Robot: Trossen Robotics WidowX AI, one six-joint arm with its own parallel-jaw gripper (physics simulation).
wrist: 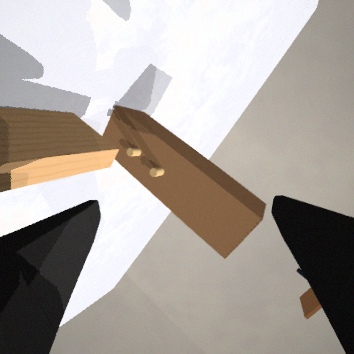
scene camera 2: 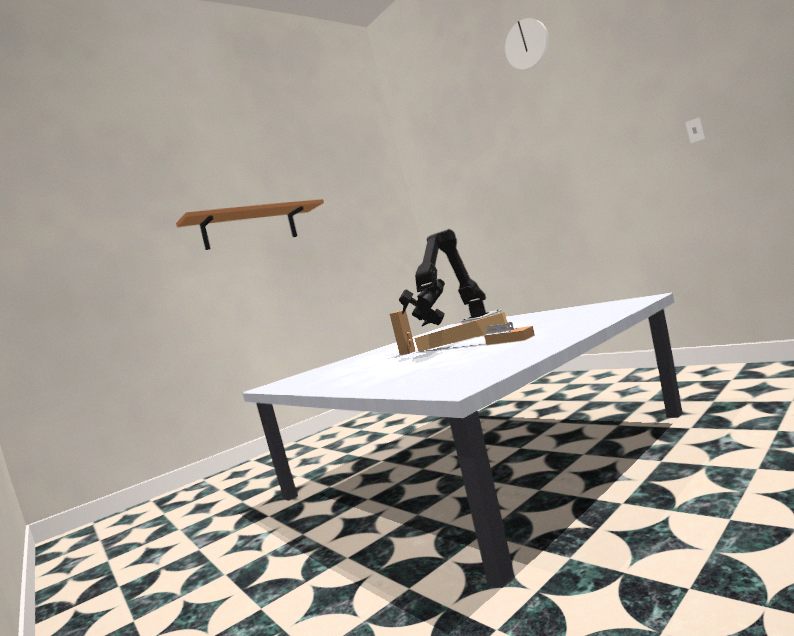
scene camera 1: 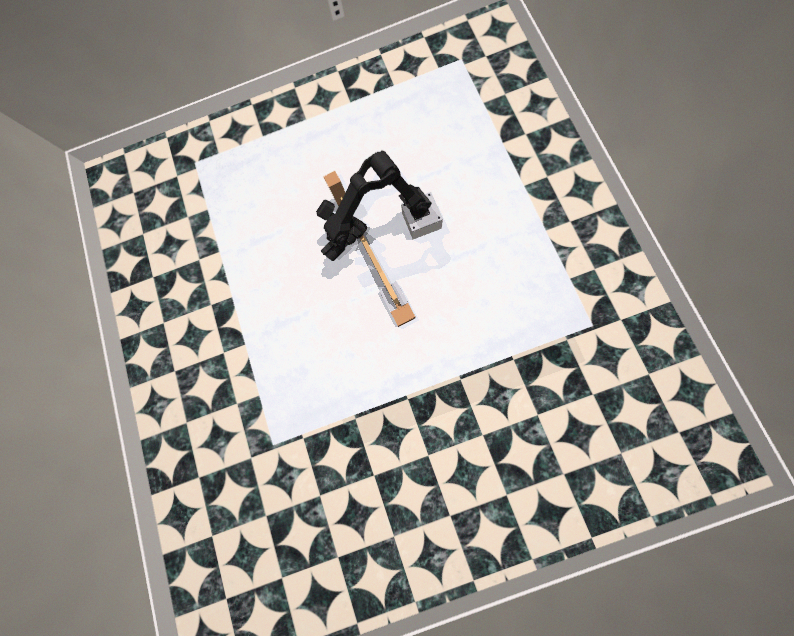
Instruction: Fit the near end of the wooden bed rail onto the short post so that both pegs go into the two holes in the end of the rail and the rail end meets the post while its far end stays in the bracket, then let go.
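Seen in the pictures: gripper, fingertip midpoint: (wrist: 187, 206) (scene camera 2: 412, 319); arm's base, origin of the base link: (scene camera 2: 479, 315) (scene camera 1: 419, 210).
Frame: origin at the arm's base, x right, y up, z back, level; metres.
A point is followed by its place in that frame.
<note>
The wooden bed rail (scene camera 1: 380, 270) @(x -0.182, y 0.011, z -0.225 m) (scene camera 2: 457, 332) @(x -0.100, y -0.023, z -0.247 m) (wrist: 55, 135) @(x 0.079, y -0.037, z -0.273 m) has its far end at the metal bracket (scene camera 2: 500, 327) @(x -0.299, y -0.029, z -0.219 m) on a flat wooden block (scene camera 1: 402, 314) @(x -0.361, y -0.045, z -0.203 m) (scene camera 2: 510, 336) @(x -0.345, y -0.059, z -0.242 m). Its near end stands apart from the upright short post (scene camera 1: 332, 178) @(x 0.189, y 0.100, z -0.277 m) (scene camera 2: 400, 331) @(x 0.171, y 0.019, z -0.302 m) (wrist: 185, 192) @(x 0.163, y 0.037, z -0.275 m), with a small gap in scene camera 2. Two pegs (wrist: 133, 152) @(x 0.152, y -0.024, z -0.275 m) (wrist: 157, 172) @(x 0.153, y 0.008, z -0.276 m) stick out of the post's face, bare in the wrist view. The holes in the rail end are hidden. My gripper (scene camera 2: 414, 317) @(x 0.088, y 0.059, z -0.293 m) (wrist: 187, 206) @(x 0.088, y 0.059, z -0.293 m) is open and empty, above the rail's near end and beside the post's upper part.
The white table (scene camera 1: 318, 371) @(x -0.455, y -0.079, z -0.590 m) (scene camera 2: 371, 384) @(x -0.161, y -0.080, z -0.722 m) carries all the parts. The arm's grey base (scene camera 1: 426, 227) @(x -0.071, y -0.016, z 0.002 m) stands to the right of the rail in scene camera 1. A wall shelf (scene camera 2: 251, 212) (wrist: 310, 303) hangs on the wall, away from the table.
</note>
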